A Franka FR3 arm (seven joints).
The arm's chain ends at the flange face. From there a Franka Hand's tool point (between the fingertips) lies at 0.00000 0.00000 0.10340 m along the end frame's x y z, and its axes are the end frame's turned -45 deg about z.
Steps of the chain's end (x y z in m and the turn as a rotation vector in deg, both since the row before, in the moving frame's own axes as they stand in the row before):
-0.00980 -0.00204 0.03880 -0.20 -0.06 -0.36
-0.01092 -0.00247 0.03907 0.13 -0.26 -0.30
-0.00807 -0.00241 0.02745 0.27 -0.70 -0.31
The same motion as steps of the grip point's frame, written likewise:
-0.00582 -0.00819 0.03880 -0.10 -0.18 -0.36
-0.00614 -0.00997 0.03907 0.28 -0.09 -0.30
-0.00455 -0.00865 0.02744 0.69 -0.30 -0.31

